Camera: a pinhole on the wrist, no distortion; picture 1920 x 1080 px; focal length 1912.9 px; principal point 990.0 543.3 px. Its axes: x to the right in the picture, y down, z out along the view. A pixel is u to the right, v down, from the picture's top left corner.
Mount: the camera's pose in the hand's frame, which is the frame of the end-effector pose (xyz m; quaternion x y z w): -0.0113 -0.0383 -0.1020 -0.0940 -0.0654 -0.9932 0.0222
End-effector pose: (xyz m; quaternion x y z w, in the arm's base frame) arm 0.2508 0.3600 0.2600 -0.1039 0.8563 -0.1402 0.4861
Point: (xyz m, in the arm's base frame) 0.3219 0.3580 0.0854
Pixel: 506 167
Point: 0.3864 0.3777 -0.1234
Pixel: 287 72
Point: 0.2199 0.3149 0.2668
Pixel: 525 937
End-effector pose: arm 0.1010 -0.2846 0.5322 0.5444 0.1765 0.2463 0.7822
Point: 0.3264 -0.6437 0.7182
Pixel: 1397 557
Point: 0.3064 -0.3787 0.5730
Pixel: 594 754
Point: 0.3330 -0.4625 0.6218
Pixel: 889 678
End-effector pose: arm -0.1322 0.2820 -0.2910 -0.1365 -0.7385 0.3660 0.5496
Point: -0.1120 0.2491 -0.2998
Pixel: 1802 415
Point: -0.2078 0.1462 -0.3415
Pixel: outside the picture
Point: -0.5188 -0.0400 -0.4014
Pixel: 1803 887
